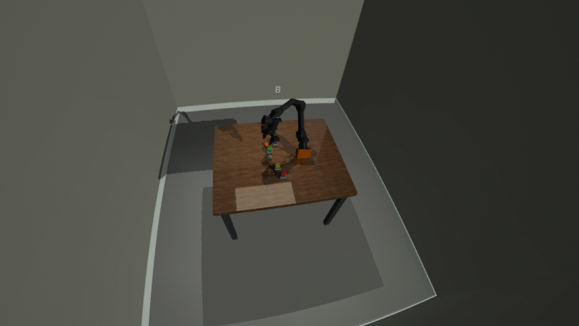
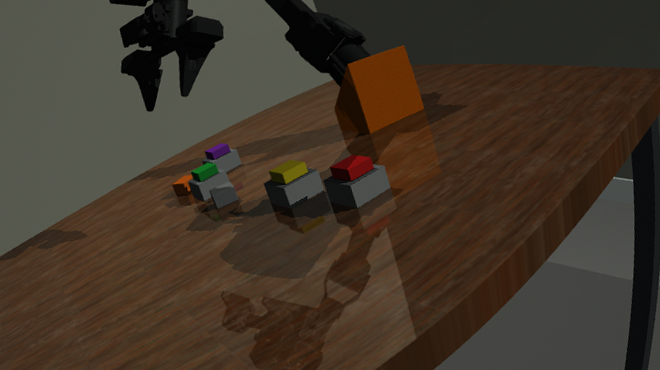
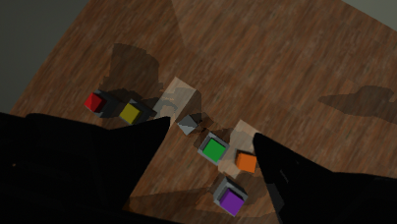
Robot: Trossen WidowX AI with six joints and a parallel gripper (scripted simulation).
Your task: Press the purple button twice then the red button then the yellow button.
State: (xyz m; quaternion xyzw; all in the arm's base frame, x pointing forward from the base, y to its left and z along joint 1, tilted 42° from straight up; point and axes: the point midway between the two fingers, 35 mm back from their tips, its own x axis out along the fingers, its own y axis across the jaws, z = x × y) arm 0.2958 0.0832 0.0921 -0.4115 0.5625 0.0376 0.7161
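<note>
Now: the purple button 130 mm to the right of my gripper tip, 120 mm below it and 80 mm behind it. Also, from my gripper tip: green button 120 mm below, 40 mm to the right, 30 mm behind; small grey block 150 mm below, 30 mm to the left, 30 mm behind; orange block 150 mm below, 110 mm to the right, 10 mm behind.
</note>
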